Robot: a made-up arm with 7 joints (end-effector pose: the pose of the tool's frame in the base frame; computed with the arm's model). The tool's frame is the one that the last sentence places.
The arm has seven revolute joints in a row. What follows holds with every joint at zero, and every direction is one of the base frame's. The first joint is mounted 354.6 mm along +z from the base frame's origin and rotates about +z. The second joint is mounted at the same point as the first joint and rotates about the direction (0, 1, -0.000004). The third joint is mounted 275.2 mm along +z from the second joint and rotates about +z. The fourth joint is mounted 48.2 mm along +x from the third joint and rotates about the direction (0, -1, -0.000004). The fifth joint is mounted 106.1 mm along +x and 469.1 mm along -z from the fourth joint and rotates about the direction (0, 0.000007, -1). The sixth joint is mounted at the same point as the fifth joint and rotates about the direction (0, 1, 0.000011). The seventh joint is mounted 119.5 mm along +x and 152.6 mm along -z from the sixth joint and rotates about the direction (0, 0.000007, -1). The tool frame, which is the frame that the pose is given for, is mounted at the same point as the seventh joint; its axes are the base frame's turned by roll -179.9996, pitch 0 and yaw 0 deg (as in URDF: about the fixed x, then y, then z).
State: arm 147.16 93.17 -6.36 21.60 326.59 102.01 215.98
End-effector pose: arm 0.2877 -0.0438 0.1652 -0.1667 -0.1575 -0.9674 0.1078
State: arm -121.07 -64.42 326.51 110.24 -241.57 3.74 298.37
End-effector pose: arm -0.2119 0.4663 1.0077 -0.2354 -0.0373 0.7555 0.6103
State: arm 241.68 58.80 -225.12 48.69 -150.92 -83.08 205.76
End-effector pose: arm 0.2018 0.0468 0.5856 -0.8296 -0.0231 0.1681 0.5320
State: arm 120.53 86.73 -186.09 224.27 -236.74 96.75 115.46
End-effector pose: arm -0.1271 0.5890 -0.0866 0.7738 0.1528 0.6082 0.0894
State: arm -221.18 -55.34 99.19 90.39 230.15 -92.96 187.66
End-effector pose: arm 0.0119 -0.4981 0.3771 -0.3962 0.9128 0.0820 0.0552
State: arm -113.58 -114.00 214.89 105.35 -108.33 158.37 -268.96
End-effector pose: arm 0.0575 0.3268 -0.2155 0.3716 0.2805 0.5291 0.7095
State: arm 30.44 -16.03 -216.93 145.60 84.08 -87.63 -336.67
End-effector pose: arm -0.2808 0.0836 0.9611 -0.4830 0.3648 0.3897 0.6941
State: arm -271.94 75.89 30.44 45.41 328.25 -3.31 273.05
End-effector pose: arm -0.3764 0.1353 -0.1455 0.3319 -0.8805 0.1594 0.2988
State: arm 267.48 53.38 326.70 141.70 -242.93 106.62 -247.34
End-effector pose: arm -0.0311 -0.8239 0.6126 0.1550 0.6900 0.0845 0.7020
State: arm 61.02 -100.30 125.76 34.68 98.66 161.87 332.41
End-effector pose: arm -0.1703 0.1050 0.0106 0.4866 0.5602 -0.4470 0.4996
